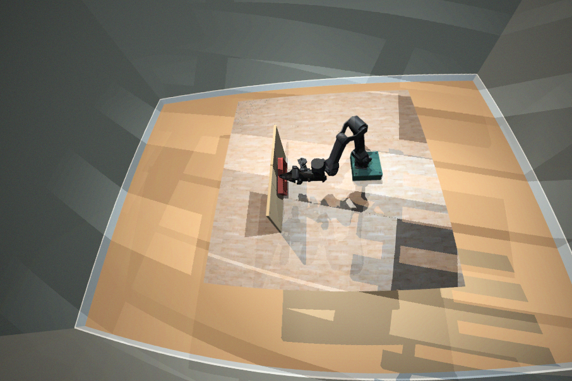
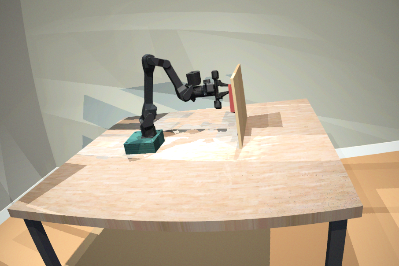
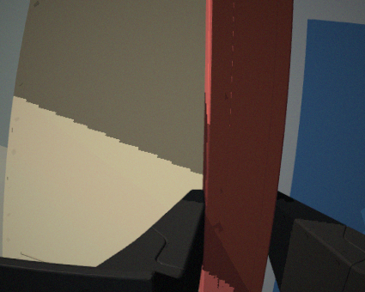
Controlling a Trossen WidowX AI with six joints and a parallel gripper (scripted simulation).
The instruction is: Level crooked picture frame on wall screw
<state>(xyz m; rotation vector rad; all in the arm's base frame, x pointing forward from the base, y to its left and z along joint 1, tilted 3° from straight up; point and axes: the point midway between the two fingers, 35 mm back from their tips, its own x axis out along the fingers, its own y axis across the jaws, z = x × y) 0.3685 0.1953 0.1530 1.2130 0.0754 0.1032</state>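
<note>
The picture frame lies 1 cm ahead of my gripper tip, 2 cm to the right of it and 5 cm below it. Round my gripper tip: wall panel 2 cm ahead, 1 cm to the right, 6 cm below.
</note>
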